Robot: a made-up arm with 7 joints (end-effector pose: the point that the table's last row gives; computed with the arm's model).
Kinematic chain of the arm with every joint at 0, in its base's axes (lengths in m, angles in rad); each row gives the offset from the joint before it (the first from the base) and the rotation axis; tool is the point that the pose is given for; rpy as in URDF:
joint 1: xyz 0 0 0.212 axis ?
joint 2: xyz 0 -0.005 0.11 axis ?
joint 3: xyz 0 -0.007 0.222 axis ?
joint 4: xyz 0 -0.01 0.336 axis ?
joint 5: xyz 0 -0.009 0.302 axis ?
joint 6: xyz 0 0 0.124 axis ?
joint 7: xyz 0 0 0.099 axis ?
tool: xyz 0 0 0 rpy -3.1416 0 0
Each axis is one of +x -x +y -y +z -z.
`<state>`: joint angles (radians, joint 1 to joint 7).
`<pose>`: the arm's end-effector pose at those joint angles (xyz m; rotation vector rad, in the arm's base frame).
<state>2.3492 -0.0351 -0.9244 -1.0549 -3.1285 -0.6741 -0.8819</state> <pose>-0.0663 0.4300 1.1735 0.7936 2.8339 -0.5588</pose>
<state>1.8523 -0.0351 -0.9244 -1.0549 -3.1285 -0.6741 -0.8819</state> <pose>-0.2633 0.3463 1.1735 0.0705 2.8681 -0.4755</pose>
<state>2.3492 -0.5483 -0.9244 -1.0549 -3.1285 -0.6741 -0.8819</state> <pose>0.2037 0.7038 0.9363 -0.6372 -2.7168 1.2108</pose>
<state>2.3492 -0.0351 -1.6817 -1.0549 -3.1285 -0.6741 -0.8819</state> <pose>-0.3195 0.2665 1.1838 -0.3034 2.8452 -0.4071</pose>
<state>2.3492 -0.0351 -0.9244 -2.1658 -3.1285 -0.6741 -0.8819</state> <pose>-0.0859 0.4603 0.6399 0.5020 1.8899 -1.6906</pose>
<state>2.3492 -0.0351 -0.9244 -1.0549 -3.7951 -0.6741 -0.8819</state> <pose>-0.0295 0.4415 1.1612 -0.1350 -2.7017 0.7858</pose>
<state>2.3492 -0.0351 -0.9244 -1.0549 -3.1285 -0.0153 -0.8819</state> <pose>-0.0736 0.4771 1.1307 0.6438 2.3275 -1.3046</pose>
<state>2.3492 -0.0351 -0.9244 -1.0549 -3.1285 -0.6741 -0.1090</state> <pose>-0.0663 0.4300 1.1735 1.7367 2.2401 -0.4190</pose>
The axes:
joint 1: -z
joint 2: +y
joint 3: -z
joint 4: +y
joint 5: -z
joint 6: +y
joint 7: -z

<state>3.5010 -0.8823 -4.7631 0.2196 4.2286 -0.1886 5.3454</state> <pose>0.8364 -0.1689 0.9773 1.2654 -1.7553 -0.7509</pose>
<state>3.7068 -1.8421 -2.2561 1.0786 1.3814 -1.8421 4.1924</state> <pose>0.4474 -0.5286 -0.1476 -0.0921 -1.2920 2.1482</pose>
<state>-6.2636 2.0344 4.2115 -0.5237 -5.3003 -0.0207 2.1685</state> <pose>0.8371 -0.2513 -0.2573 0.6246 -0.9984 -2.1430</pose>
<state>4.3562 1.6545 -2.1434 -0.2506 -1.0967 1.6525 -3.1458</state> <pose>-0.2458 0.9465 0.2658 2.0226 2.3171 -0.2125</pose>
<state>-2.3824 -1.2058 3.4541 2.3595 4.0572 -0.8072 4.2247</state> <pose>0.0833 -0.2964 0.1245 -1.1956 0.9093 -1.6872</pose>
